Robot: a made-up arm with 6 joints.
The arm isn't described. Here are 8 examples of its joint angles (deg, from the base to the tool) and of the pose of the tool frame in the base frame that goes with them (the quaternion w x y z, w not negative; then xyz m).
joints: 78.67 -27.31 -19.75 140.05 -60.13 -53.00
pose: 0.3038 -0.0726 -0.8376 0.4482 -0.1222 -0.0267 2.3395
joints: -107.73 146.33 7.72 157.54 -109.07 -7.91
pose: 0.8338 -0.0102 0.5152 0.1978 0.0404 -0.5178 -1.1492
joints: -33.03 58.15 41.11 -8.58 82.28 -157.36
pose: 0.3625 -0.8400 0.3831 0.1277 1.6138 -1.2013 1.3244
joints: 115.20 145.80 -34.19 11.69 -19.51 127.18
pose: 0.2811 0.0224 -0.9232 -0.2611 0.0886 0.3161 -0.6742
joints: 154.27 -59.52 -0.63 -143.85 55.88 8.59
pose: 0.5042 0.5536 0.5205 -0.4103 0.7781 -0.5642 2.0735
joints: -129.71 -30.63 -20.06 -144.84 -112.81 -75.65
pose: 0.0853 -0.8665 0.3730 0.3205 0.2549 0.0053 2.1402
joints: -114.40 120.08 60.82 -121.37 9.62 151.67
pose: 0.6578 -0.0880 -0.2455 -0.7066 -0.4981 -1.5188 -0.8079
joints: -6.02 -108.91 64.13 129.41 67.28 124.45
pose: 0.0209 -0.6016 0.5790 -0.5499 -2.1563 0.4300 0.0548
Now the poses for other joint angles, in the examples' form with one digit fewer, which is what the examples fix.
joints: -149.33 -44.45 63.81 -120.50 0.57 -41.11
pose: 0.050 0.260 -0.920 0.290 1.152 0.514 2.517
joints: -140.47 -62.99 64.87 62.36 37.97 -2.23
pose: 0.122 -0.819 0.272 0.491 1.487 1.325 1.885
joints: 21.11 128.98 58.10 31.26 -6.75 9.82
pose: 0.883 0.215 -0.040 0.415 1.507 0.440 -0.965
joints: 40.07 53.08 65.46 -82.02 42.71 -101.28
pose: 0.358 -0.681 -0.015 0.639 1.541 1.316 1.643
